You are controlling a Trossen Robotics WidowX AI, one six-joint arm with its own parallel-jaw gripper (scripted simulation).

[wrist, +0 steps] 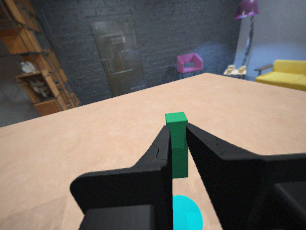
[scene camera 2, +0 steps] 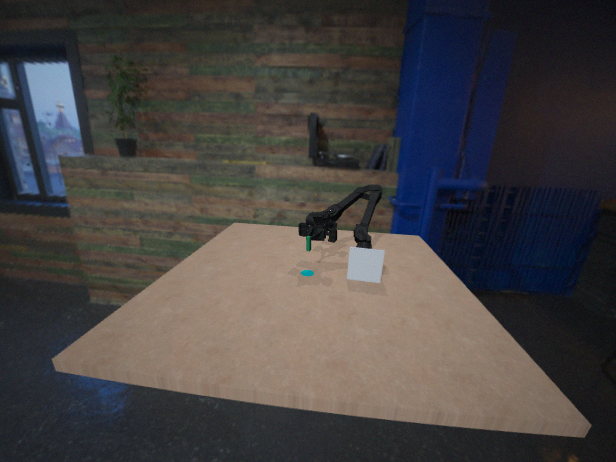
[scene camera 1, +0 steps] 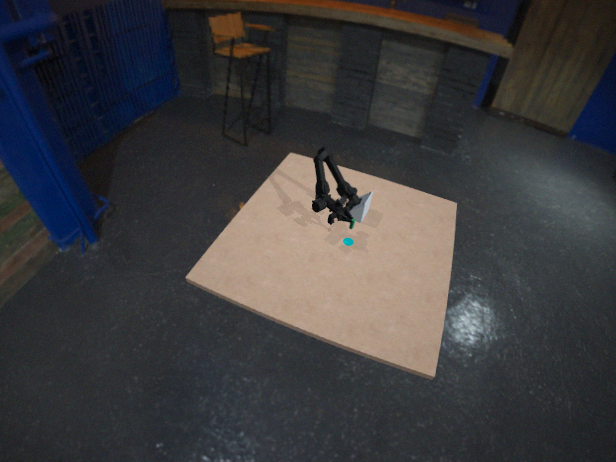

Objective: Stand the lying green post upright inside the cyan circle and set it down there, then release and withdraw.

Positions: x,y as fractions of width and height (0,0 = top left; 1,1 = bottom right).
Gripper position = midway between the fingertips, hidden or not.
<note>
The gripper (scene camera 2: 0.50,0.52) holds a green post (wrist: 0.58,0.53).
The gripper also shows in the wrist view (wrist: 0.58,0.56).
</note>
